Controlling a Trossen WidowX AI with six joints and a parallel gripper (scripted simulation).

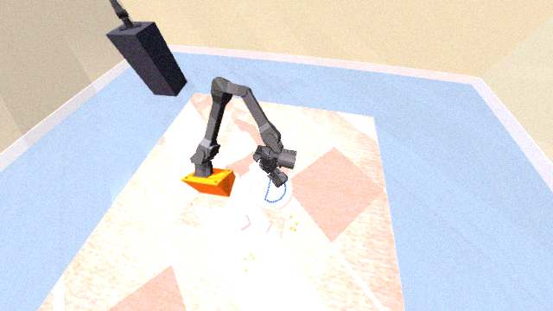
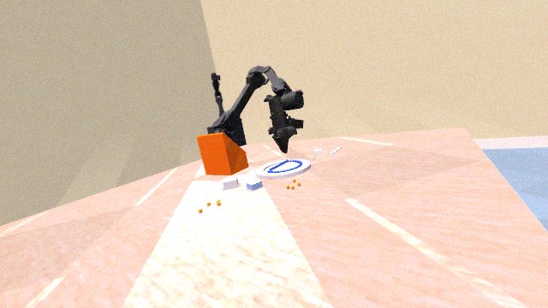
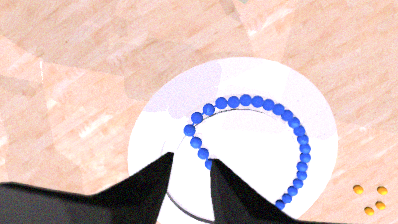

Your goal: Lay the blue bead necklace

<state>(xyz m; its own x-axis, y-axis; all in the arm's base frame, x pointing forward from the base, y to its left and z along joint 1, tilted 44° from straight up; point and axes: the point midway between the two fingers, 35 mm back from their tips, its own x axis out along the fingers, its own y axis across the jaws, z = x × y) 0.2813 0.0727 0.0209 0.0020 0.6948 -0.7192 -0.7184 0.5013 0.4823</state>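
Right now my gripper tip is 10 mm short of the round white bead board, 50 mm to the left of it and 40 mm above it. Also, from my gripper tip: white block 90 mm behind, 220 mm to the right, 40 mm below; light blue cube 10 mm ahead, 220 mm to the right, 40 mm below; beige cube 100 mm ahead, 90 mm to the left, 30 mm below.
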